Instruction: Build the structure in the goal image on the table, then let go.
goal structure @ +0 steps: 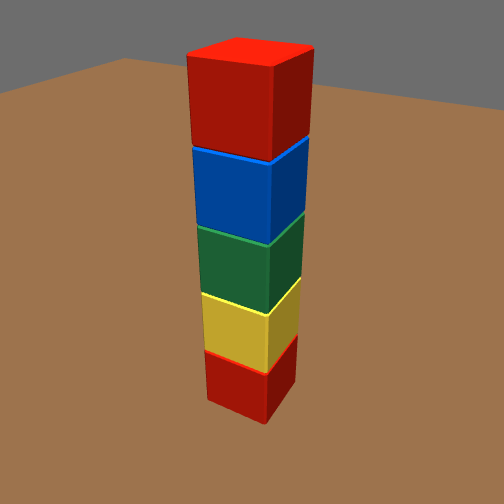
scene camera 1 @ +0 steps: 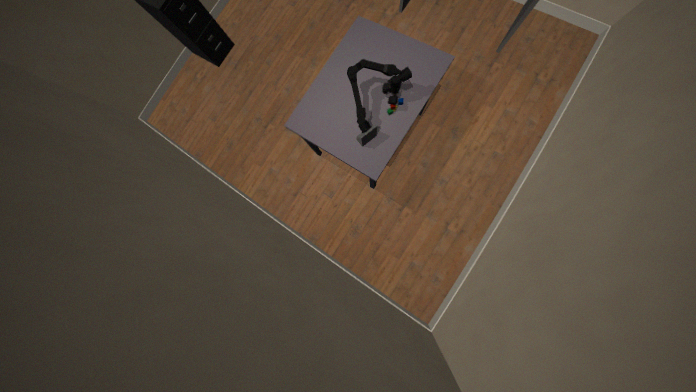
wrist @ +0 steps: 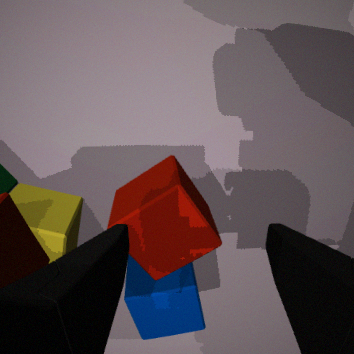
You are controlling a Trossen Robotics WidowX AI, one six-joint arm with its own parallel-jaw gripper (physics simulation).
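Seen in the pictures: gripper, fingertip midpoint: (scene camera 1: 395,97) (wrist: 197,235); arm's base, origin of the base link: (scene camera 1: 366,130).
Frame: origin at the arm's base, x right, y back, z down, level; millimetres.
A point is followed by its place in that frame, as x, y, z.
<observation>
My gripper (scene camera 1: 393,100) {-41, -339, 44} (wrist: 197,235) {-41, -339, 44} is open, with its fingertips to either side of a red cube and not closed on it. This red cube (wrist: 167,225) {-37, -329, 48} is turned at an angle, close to the left finger. It overlaps a blue cube (scene camera 1: 401,101) {16, -348, 48} (wrist: 167,310) {4, -353, 48} in the wrist view; whether it rests on that cube is unclear. A yellow block (wrist: 52,205) {-11, -287, 67}, a second dark red block (wrist: 15,245) {-12, -283, 35} and a corner of a green block (scene camera 1: 390,112) {15, -234, 52} (wrist: 6,181) {-8, -262, 74} show at the left of the wrist view. The left finger partly hides them.
The blocks are on the grey-purple table (scene camera 1: 325,105) {-424, 45, 81}, near its right edge in the scene view. The arm's base (scene camera 1: 368,136) {48, 30, -14} stands at the table's lower part. A black cabinet (scene camera 1: 205,37) stands on the wooden floor at the upper left. Arm shadows cross the table.
</observation>
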